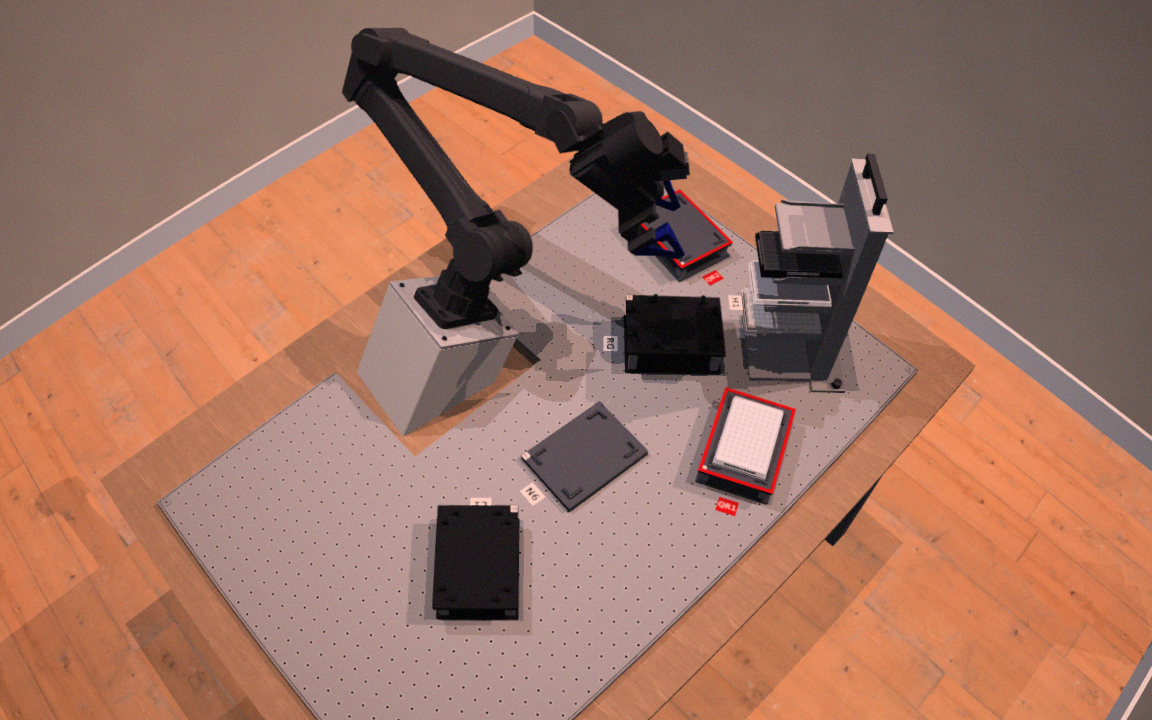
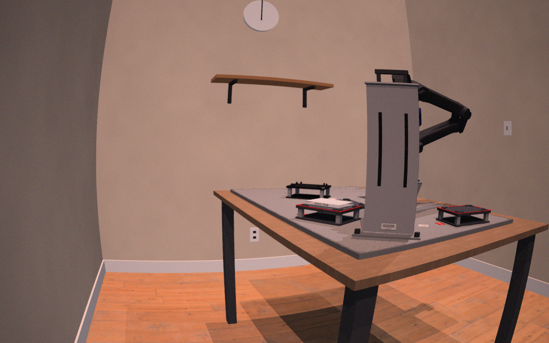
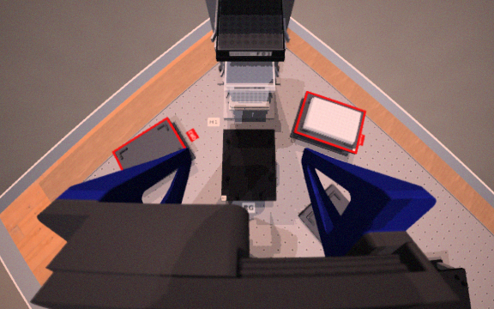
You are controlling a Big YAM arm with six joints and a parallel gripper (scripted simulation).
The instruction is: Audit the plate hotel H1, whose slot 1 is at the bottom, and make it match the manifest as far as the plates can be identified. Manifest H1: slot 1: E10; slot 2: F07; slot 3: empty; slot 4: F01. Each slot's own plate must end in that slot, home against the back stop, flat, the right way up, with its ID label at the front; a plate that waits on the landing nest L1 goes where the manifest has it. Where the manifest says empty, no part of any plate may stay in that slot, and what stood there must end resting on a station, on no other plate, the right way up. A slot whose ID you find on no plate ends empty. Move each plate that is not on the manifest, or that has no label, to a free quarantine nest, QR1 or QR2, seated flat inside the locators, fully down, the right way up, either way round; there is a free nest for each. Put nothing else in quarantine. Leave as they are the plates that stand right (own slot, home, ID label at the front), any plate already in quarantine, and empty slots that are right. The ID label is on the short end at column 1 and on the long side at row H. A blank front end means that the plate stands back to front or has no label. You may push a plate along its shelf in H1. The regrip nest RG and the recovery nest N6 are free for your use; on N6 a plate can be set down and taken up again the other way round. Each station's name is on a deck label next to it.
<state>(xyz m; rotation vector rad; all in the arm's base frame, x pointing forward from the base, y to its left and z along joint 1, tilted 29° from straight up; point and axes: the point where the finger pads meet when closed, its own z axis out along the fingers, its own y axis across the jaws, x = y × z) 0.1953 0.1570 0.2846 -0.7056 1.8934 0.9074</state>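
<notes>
Now: the black plate 15 cm to the left of my hand, 13 cm ahead of it and 4 cm below it. Also, from my hand: H1 deck label 29 cm below, 17 cm to the left, 2 cm ahead; then black regrip nest RG 23 cm below, 2 cm ahead, 1 cm to the left; then hotel back wall 21 cm to the left, 18 cm ahead, 10 cm below.
</notes>
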